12 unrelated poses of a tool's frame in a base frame.
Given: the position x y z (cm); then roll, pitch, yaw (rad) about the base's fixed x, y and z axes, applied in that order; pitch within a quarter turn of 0, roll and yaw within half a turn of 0.
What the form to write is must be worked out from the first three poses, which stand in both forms.
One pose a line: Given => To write
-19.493 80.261 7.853 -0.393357 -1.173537 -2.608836 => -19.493 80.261 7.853 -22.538 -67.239 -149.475
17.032 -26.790 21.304 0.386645 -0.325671 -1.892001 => 17.032 -26.790 21.304 22.153 -18.660 -108.404
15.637 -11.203 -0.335 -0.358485 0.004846 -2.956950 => 15.637 -11.203 -0.335 -20.540 0.278 -169.421
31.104 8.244 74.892 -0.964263 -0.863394 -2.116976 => 31.104 8.244 74.892 -55.248 -49.469 -121.294
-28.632 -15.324 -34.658 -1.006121 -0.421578 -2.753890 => -28.632 -15.324 -34.658 -57.646 -24.155 -157.786
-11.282 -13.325 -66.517 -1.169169 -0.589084 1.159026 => -11.282 -13.325 -66.517 -66.988 -33.752 66.407
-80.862 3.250 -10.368 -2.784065 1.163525 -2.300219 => -80.862 3.250 -10.368 -159.515 66.665 -131.793
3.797 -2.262 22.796 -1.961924 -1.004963 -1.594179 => 3.797 -2.262 22.796 -112.410 -57.580 -91.340
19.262 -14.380 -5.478 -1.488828 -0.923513 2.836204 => 19.262 -14.380 -5.478 -85.304 -52.913 162.503
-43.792 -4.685 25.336 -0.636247 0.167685 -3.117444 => -43.792 -4.685 25.336 -36.454 9.608 -178.616
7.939 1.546 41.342 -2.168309 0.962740 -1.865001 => 7.939 1.546 41.342 -124.235 55.161 -106.857
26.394 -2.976 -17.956 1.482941 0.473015 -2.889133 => 26.394 -2.976 -17.956 84.966 27.102 -165.535
